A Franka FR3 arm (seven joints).
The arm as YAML. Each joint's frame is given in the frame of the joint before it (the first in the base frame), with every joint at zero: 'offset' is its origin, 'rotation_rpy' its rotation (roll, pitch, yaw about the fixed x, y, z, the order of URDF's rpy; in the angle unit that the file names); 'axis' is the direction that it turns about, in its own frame. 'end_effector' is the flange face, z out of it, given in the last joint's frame.
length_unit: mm
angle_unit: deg
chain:
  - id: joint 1
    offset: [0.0, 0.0, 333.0]
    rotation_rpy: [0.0, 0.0, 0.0]
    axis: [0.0, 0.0, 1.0]
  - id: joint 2
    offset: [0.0, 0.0, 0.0]
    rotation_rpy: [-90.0, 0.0, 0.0]
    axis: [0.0, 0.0, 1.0]
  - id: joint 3
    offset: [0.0, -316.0, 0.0]
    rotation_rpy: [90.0, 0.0, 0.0]
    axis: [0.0, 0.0, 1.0]
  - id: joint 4
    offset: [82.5, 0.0, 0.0]
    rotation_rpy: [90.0, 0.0, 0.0]
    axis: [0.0, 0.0, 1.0]
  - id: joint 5
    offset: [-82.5, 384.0, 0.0]
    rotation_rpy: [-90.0, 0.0, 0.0]
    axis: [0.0, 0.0, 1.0]
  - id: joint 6
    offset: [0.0, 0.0, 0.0]
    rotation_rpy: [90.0, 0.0, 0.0]
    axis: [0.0, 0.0, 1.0]
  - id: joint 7
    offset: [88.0, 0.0, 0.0]
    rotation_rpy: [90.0, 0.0, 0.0]
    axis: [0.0, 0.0, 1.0]
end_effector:
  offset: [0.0, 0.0, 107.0]
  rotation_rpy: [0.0, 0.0, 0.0]
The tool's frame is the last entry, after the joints.
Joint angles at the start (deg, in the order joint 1, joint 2, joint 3, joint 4, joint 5, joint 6, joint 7):
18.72 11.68 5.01 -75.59 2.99 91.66 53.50
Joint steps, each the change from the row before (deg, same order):
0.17 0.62 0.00 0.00 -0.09 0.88 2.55
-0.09 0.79 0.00 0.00 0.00 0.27 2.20
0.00 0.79 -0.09 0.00 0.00 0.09 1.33
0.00 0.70 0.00 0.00 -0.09 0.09 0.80
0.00 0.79 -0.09 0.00 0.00 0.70 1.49
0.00 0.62 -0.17 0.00 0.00 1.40 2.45
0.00 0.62 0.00 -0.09 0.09 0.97 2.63
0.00 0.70 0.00 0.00 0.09 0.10 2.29
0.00 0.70 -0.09 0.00 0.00 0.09 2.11
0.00 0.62 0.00 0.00 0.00 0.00 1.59
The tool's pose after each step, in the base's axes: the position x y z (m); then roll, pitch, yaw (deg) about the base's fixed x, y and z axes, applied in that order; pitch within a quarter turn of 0, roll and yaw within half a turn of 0. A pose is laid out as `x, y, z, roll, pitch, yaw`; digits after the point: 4 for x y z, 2 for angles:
0.5718, 0.2518, 0.6219, -173.89, 0.67, -32.28
0.5763, 0.2524, 0.6138, -174.33, 1.23, -34.59
0.5804, 0.2529, 0.6052, -174.94, 1.76, -36.02
0.5838, 0.2538, 0.5976, -175.51, 2.10, -36.84
0.5887, 0.2546, 0.5899, -175.62, 2.30, -38.47
0.5943, 0.2548, 0.5852, -175.02, 2.15, -41.15
0.5984, 0.2564, 0.5791, -174.83, 2.40, -43.83
0.6013, 0.2576, 0.5713, -175.44, 2.95, -46.15
0.6045, 0.2577, 0.5635, -176.13, 3.33, -48.38
0.6068, 0.2585, 0.5564, -176.80, 3.66, -50.01

